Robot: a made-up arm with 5 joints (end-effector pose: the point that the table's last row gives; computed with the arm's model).
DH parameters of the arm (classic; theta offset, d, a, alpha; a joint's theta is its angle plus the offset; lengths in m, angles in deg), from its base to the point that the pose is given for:
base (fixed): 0 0 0 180
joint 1: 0 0.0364 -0.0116 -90
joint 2: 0 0.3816 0.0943 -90
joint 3: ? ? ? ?
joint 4: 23.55 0 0.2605 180
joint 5: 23.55 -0.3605 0.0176 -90
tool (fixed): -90 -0.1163 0 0
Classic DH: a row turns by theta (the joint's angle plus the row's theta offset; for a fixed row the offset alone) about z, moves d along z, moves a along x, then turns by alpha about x.
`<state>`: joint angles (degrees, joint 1 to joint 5).
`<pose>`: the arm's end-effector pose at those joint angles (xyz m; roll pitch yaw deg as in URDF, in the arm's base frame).
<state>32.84 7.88 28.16 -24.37 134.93</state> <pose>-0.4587 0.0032 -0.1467 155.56 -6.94 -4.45</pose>
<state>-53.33 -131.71 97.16 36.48 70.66</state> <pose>0.4472 -0.6940 0.3859 166.11 -5.34 138.55</pose>
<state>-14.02 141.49 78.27 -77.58 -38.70</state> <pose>0.3872 -0.5973 -0.1717 -103.20 -7.27 113.25</pose>
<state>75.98 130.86 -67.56 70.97 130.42</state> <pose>0.0787 -0.2783 0.3499 -167.45 -16.78 178.90</pose>
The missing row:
joint 3: 90 -0.1765 0.0616 -90
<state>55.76 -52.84 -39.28 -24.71 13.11</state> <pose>0.0390 0.2304 -0.2471 -2.05 38.09 -109.31</pose>
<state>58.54 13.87 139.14 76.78 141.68</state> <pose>-0.4132 -0.6928 -0.4210 55.72 10.45 79.76</pose>
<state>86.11 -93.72 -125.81 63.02 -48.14</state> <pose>-0.0969 0.4339 -0.2839 154.26 -35.72 -173.43</pose>
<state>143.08 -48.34 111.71 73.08 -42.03</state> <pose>-0.3242 0.6151 -0.5300 -68.87 -16.04 -38.26</pose>
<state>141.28 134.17 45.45 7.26 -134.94</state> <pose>-0.5943 0.1619 -0.0930 74.06 -30.21 -16.83</pose>
